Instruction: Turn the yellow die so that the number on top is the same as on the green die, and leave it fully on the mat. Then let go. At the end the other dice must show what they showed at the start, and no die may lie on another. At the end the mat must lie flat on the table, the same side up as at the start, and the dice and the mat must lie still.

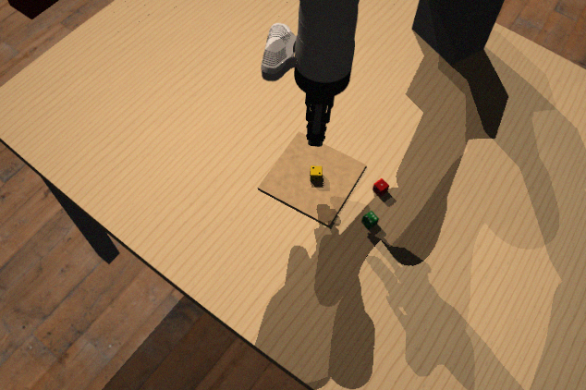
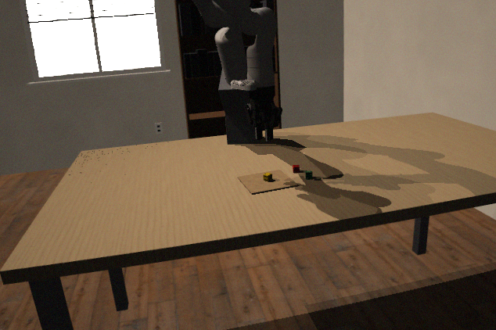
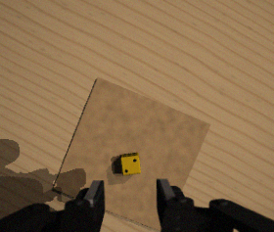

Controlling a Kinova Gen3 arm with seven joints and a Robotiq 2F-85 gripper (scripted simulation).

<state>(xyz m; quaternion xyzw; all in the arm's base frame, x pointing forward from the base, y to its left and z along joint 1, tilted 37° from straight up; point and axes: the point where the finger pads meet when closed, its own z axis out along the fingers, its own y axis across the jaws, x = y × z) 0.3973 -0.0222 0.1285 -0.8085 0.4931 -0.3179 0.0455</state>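
Right now my hand is 13 cm above the yellow die and 1 cm to the right of it. Also, from my hand: red die 14 cm below, 12 cm to the left, 3 cm behind; green die 14 cm below, 13 cm to the left, 3 cm ahead; brown mat 14 cm below.
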